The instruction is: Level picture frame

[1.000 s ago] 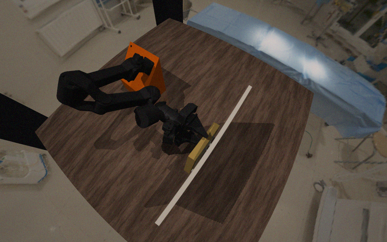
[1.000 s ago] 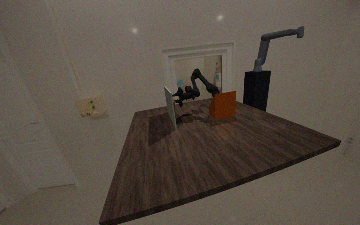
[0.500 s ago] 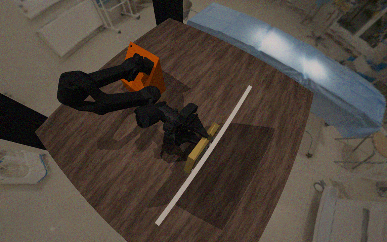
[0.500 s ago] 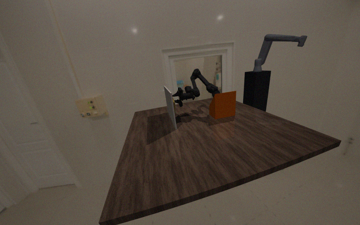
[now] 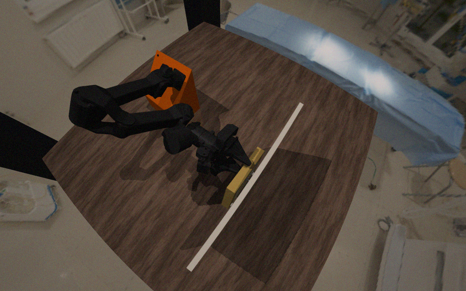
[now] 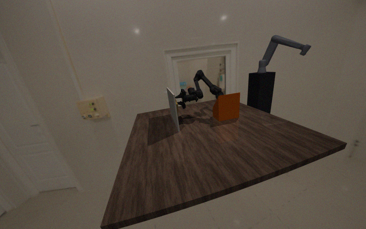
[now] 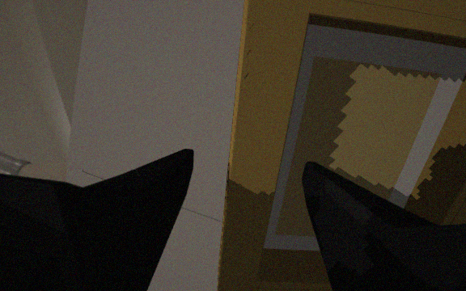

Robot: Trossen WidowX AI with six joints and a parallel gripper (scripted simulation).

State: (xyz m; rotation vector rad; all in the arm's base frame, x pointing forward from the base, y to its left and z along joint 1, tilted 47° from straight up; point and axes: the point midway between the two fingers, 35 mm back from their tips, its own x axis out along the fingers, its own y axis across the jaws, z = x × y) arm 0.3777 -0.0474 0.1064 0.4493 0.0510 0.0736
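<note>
The yellow picture frame is 1 cm ahead of my gripper tip, 1 cm to the right of it and 5 cm below it. The rest, counted from my gripper tip: white wall panel 2 cm ahead, 2 cm to the right, 6 cm below.
</note>
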